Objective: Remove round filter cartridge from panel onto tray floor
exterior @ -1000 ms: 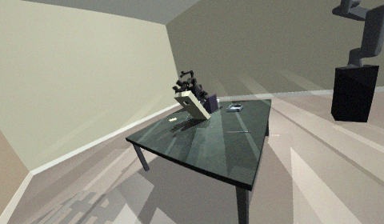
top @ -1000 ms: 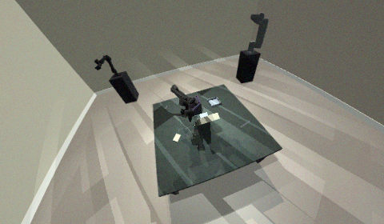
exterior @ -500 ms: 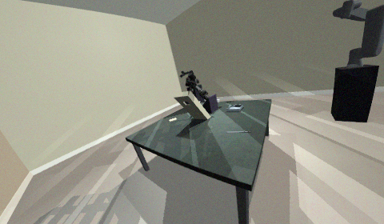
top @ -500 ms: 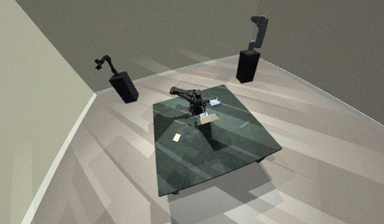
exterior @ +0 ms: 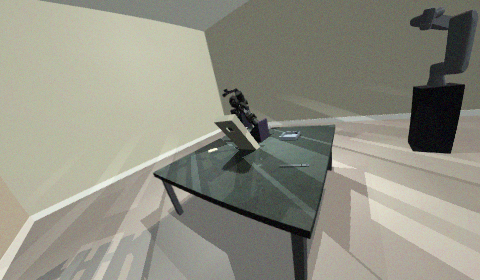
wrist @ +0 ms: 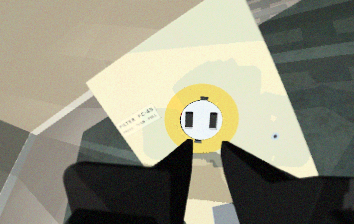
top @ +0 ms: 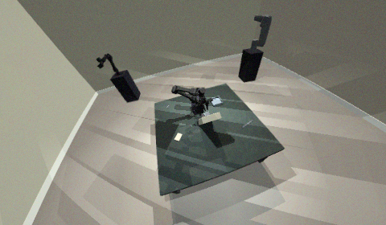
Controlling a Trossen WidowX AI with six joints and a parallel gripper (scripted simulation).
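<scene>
My gripper tip is 60 mm short of the round filter cartridge, 40 mm above it and 10 mm to the right of it. The rest, counted from my gripper tip: small cream block (370 mm to the right, 300 mm below, 60 mm ahead); then cream service panel (120 mm below, 20 mm ahead); then tray (410 mm behind, 290 mm below, 240 mm to the left).
</scene>
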